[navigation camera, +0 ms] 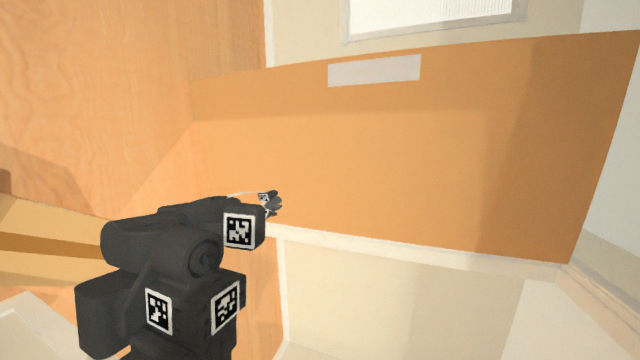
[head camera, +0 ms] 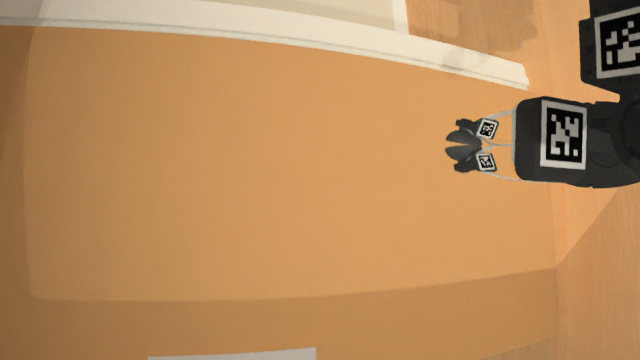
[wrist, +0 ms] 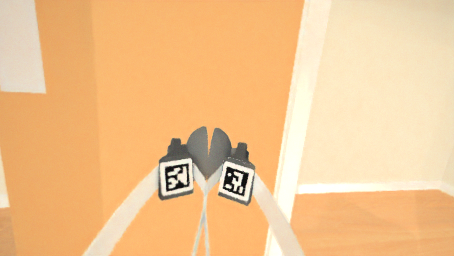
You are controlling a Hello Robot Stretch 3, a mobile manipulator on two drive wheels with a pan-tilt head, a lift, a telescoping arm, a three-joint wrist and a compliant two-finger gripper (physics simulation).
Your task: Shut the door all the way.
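Places are measured from the robot's base along level axes (x ahead, y left, z up), in centimetres.
Pixels of known places: gripper, between the fingertips: (navigation camera: 277, 201) (head camera: 452, 145).
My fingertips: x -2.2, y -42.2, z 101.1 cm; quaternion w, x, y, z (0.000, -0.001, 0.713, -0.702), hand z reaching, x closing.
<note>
Ahead of a thing's pixels: the offset from my fingertips to its top centre. "pt": to the spot under its first point. Level surfaces: height alone.
A tall orange panel {pt dx +6.6, dy -64.8, dz +7.6 cm} (head camera: 250, 175) (navigation camera: 350, 160) (wrist: 150, 75), which looks like the door, stands upright in front of my gripper. It bears a pale grey rectangular plate {dx +52.6, dy -53.6, dz +33.2 cm} (head camera: 240, 354) (navigation camera: 374, 71) (wrist: 20, 50). A white strip (head camera: 250, 25) (navigation camera: 400, 246) (wrist: 300, 100) runs along its right edge in the wrist view. I see no handle, and cannot tell how far open the door is. My gripper (head camera: 462, 145) (navigation camera: 276, 202) (wrist: 209, 145) is shut and empty, its rounded tips meeting at their base. It is seen against the panel; whether it touches is unclear.
A beige wall (wrist: 385, 100) stands right of the white strip in the wrist view, above wooden floor (wrist: 375, 220). More wooden floor {dz -101.1 cm} (navigation camera: 100, 100) shows at the upper left of the navigation view. A grey-framed bright pane (navigation camera: 430, 15) is at its top.
</note>
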